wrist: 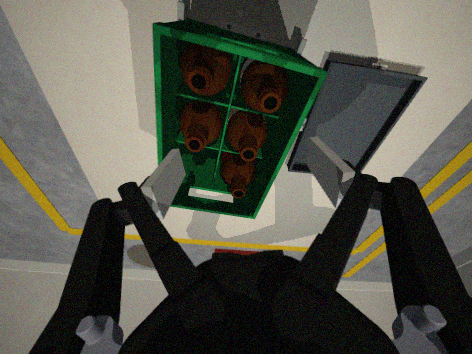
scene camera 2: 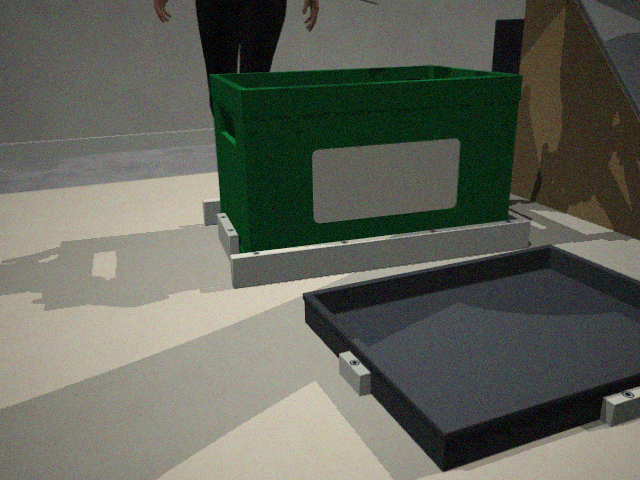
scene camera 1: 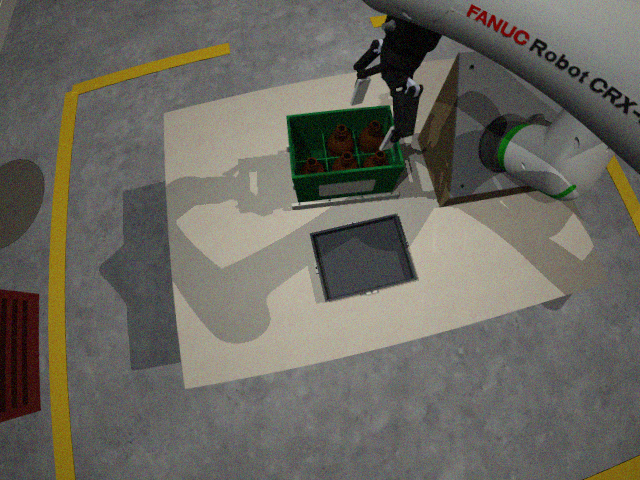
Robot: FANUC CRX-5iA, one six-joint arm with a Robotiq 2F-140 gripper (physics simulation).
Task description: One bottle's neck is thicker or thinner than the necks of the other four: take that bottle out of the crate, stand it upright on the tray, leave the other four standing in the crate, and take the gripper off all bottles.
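Frame: origin at the arm's base, x ahead, y left, z up, level; centimetres.
Seen in the pictures: gripper, fingertip midpoint: [wrist: 243,156] [scene camera 1: 370,124]; arm's base, link origin: [scene camera 1: 503,143].
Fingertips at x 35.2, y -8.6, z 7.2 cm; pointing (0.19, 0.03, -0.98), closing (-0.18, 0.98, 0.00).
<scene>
Pixels of each thing's top centre, then the offset from my fingertips to it. "spot": a spot on its surface instead.
- green crate, top centre: [scene camera 2: 354,75] [wrist: 221,156] [scene camera 1: 343,139] dz -7.1, dx +5.2, dy -2.5 cm
- dark tray, surface spot: [scene camera 2: 491,351] [scene camera 1: 353,264] spot: dz -24.1, dx +9.7, dy +25.6 cm
The green crate [scene camera 1: 306,192] [scene camera 2: 279,180] [wrist: 158,90] has six compartments. Five brown bottles stand in it: back middle [scene camera 1: 341,142] [wrist: 200,125], back right [scene camera 1: 370,139] [wrist: 205,67], front left [scene camera 1: 313,166] [wrist: 237,170], front middle [scene camera 1: 344,162] [wrist: 247,131] and front right [scene camera 1: 378,160] [wrist: 265,85], as scene camera 1 sees them. The back left compartment is empty. I cannot tell surely which neck differs. The dark tray [scene camera 1: 361,263] [scene camera 2: 491,351] [wrist: 350,110] is empty. My gripper [scene camera 1: 370,121] [wrist: 243,156] is wide open above the crate's back right part, holding nothing. Bottles are hidden in scene camera 2.
Light fixture bars [scene camera 1: 320,205] [scene camera 2: 382,254] run along the crate's foot, between crate and tray. The arm's brown-sided pedestal [scene camera 1: 442,139] [scene camera 2: 547,103] stands just right of the crate. A person [scene camera 2: 240,31] is behind the crate. A red slatted object [scene camera 1: 19,356] lies at the far left.
</scene>
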